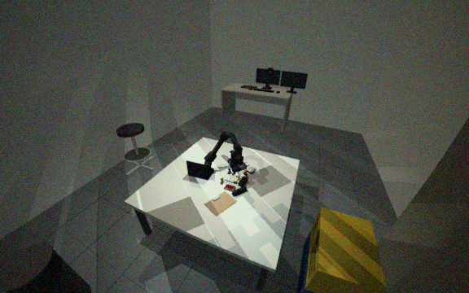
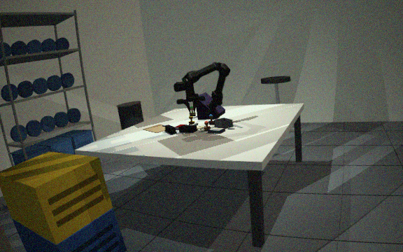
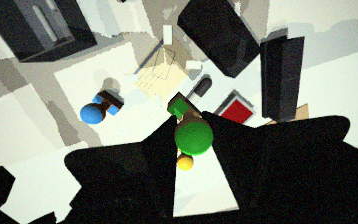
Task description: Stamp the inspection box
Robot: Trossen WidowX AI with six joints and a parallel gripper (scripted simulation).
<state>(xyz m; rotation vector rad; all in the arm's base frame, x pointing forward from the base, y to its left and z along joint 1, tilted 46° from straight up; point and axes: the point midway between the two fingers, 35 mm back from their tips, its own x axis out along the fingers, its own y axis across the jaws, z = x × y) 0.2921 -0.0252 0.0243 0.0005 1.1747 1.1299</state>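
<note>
My gripper tip is now 110 mm to the left of the red ink pad, 100 mm above it and 10 mm short of it. Round my gripper tip: pale card (110 mm below, 40 mm to the left, 10 mm ahead); then marker (100 mm below, 20 mm to the right); then green stamp (right at my gripper tip).
</note>
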